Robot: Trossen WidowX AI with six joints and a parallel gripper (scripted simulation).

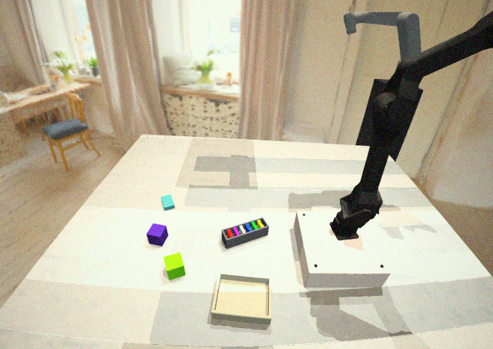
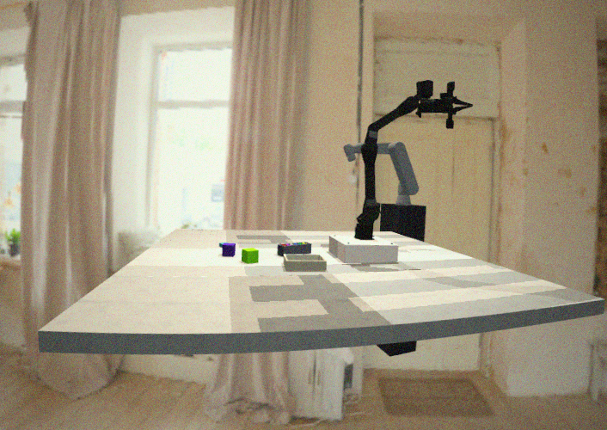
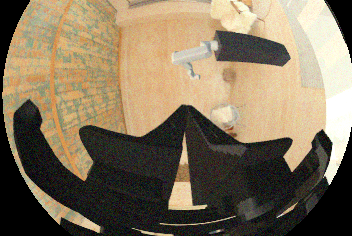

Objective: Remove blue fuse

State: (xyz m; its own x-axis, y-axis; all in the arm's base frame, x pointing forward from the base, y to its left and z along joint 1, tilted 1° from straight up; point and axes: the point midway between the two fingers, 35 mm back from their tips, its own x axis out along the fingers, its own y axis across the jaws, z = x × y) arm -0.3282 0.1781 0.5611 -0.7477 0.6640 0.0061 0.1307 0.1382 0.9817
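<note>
The blue fuse lies 630 mm ahead of my gripper tip, 590 mm below it and 270 mm to the right of it. Also, from my gripper tip: cream tray: 670 mm ahead, 620 mm below, 70 mm to the right.
</note>
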